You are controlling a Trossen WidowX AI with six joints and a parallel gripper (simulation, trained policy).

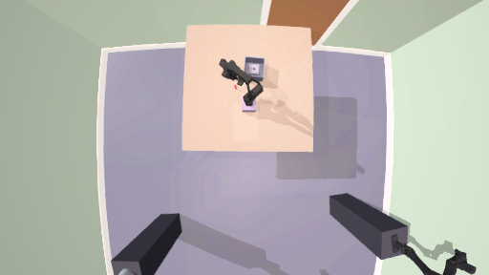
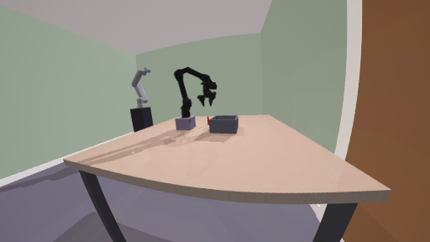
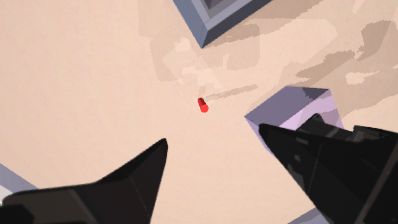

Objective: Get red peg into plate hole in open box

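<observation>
My gripper tip is now 130 mm above the red peg. Round my gripper tip: grey box (160 mm ahead, 190 mm to the right, 150 mm below); then plate (160 mm ahead, 190 mm to the right, 130 mm below).
</observation>
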